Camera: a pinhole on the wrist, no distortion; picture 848 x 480 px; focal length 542.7 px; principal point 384.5 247.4 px. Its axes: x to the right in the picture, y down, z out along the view. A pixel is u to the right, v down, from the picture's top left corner.
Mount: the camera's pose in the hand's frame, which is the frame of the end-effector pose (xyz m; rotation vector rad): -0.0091 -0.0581 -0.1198 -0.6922 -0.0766 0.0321
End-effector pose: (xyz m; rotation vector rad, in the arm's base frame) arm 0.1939 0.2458 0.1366 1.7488 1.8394 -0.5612
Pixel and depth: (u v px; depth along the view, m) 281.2 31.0 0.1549
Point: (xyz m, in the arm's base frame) 0.1896 0.1828 0.1400
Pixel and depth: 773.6 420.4 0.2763
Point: 0.3912 0.3579 0.0072
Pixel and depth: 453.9 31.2 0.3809
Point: 0.2896 0.0863 -0.0744
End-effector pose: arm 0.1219 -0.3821 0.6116 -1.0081 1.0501 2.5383
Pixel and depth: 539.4 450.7 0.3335
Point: -0.0630 -0.5274 0.7428
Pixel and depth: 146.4 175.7 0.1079
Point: 0.1872 -0.3973 0.6376
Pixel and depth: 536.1 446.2 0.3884
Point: -0.1069 -0.5413 0.7798
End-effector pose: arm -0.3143 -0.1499 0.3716 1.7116 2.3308 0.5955
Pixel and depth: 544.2 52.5 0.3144
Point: -0.2047 -0.0387 0.2225
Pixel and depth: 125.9 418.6 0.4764
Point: 0.1269 -0.2932 0.3739
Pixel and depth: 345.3 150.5 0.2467
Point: -0.2072 -0.1579 0.3079
